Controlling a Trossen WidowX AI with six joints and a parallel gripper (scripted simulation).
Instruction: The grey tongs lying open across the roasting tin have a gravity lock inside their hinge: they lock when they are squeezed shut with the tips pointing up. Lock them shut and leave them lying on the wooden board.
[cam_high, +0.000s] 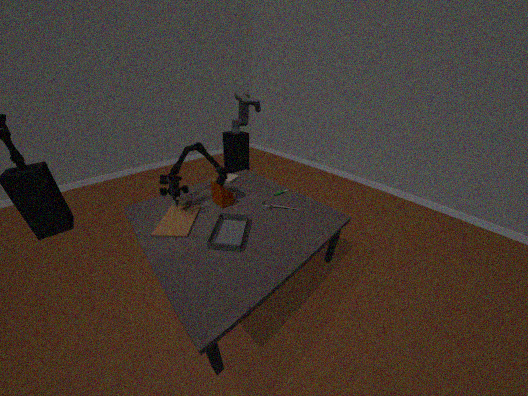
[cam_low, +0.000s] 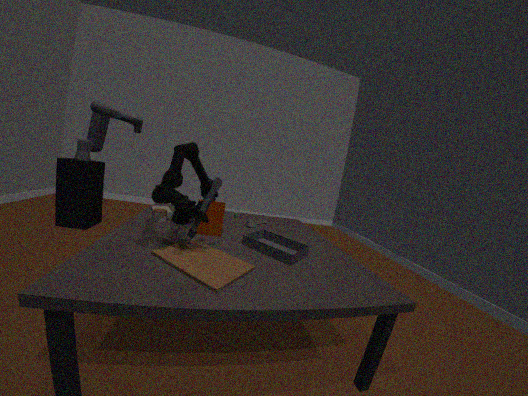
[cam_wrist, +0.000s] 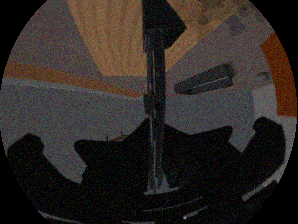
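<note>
Right now the wooden board is 170 mm below my gripper tip. The rest, counted from my gripper tip: pale object: 300 mm behind, 490 mm to the left, 140 mm below; then roasting tin: 360 mm ahead, 200 mm to the left, 150 mm below.
</note>
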